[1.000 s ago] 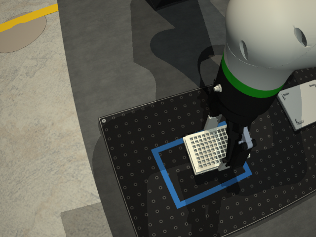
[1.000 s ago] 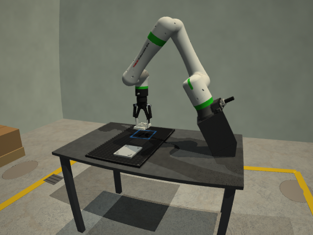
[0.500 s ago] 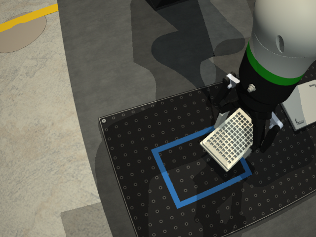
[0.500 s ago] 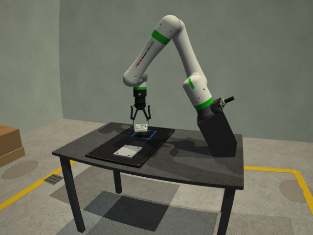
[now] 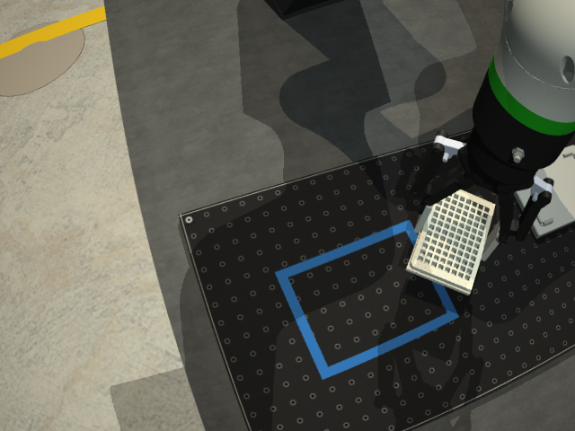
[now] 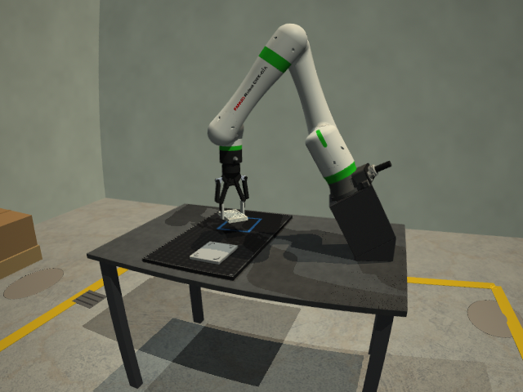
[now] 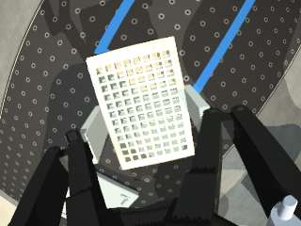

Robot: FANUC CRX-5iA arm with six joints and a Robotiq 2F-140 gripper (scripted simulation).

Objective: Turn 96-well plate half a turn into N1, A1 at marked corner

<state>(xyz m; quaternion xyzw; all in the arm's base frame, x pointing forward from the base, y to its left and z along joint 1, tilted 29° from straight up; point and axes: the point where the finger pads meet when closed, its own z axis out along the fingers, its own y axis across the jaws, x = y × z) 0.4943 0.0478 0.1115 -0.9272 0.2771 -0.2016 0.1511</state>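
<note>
My gripper is now 23 cm to the right of the grey plate nest N1, 9 cm above it and 8 cm past it. The rest, counted from my hand: dark table: 10 cm below, 4 cm to the left; white 96-well plate: 2 cm below.
</note>
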